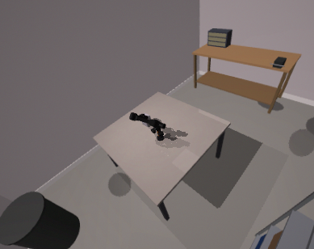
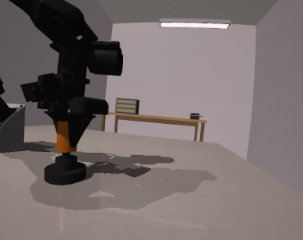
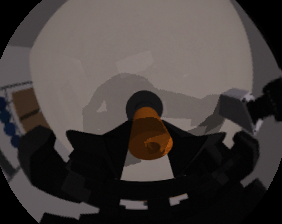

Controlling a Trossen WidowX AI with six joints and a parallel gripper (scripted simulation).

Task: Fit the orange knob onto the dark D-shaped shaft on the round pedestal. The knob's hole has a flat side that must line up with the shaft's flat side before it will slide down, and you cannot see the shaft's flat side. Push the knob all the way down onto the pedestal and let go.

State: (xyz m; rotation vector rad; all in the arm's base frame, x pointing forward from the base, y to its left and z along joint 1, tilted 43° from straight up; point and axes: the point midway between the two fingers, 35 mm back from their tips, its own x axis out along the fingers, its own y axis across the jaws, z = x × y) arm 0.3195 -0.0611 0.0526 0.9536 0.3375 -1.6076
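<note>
Now: the orange knob 2 cm above my gripper tip. Also, from my gripper tip: dark shaft: 4 cm below.
</note>
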